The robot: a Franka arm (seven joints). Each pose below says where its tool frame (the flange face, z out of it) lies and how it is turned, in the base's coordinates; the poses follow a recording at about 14 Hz.
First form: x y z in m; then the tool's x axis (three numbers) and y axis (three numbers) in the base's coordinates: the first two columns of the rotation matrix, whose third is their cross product.
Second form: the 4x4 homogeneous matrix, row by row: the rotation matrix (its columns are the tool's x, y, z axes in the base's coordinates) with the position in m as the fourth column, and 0 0 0 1 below. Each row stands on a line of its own. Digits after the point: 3 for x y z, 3 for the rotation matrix.
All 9 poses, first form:
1: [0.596, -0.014, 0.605, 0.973, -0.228, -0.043, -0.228, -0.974, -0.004]
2: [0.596, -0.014, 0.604, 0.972, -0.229, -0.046, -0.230, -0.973, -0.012]
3: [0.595, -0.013, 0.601, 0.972, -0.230, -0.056, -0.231, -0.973, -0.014]
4: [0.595, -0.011, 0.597, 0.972, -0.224, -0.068, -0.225, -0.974, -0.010]
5: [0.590, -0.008, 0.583, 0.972, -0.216, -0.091, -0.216, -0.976, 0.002]
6: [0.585, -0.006, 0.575, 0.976, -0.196, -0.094, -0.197, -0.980, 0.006]
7: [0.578, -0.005, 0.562, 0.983, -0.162, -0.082, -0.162, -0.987, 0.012]
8: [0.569, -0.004, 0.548, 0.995, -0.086, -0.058, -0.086, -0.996, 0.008]
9: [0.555, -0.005, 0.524, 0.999, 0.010, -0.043, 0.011, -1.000, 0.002]
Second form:
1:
0.973, -0.228, -0.041, 0.596
-0.228, -0.974, 0.014, -0.014
-0.043, -0.004, -1.000, 0.605
0, 0, 0, 1

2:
0.972, -0.230, -0.042, 0.596
-0.229, -0.973, 0.022, -0.014
-0.046, -0.012, -0.998, 0.604
0, 0, 0, 1

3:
0.972, -0.231, -0.051, 0.595
-0.230, -0.973, 0.027, -0.013
-0.056, -0.014, -0.999, 0.601
0, 0, 0, 1

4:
0.972, -0.225, -0.064, 0.595
-0.224, -0.974, 0.025, -0.011
-0.068, -0.010, -0.997, 0.597
0, 0, 0, 1

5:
0.972, -0.216, -0.089, 0.590
-0.216, -0.976, 0.018, -0.008
-0.091, 0.002, -0.995, 0.583
0, 0, 0, 1

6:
0.976, -0.197, -0.093, 0.585
-0.196, -0.980, 0.013, -0.006
-0.094, 0.006, -0.995, 0.575
0, 0, 0, 1

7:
0.983, -0.162, -0.083, 0.578
-0.162, -0.987, 0.001, -0.005
-0.082, 0.012, -0.996, 0.562
0, 0, 0, 1

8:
0.995, -0.086, -0.058, 0.569
-0.086, -0.996, -0.003, -0.004
-0.058, 0.008, -0.998, 0.548
0, 0, 0, 1

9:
0.999, 0.011, -0.043, 0.555
0.010, -1.000, -0.002, -0.005
-0.043, 0.002, -0.999, 0.524
0, 0, 0, 1

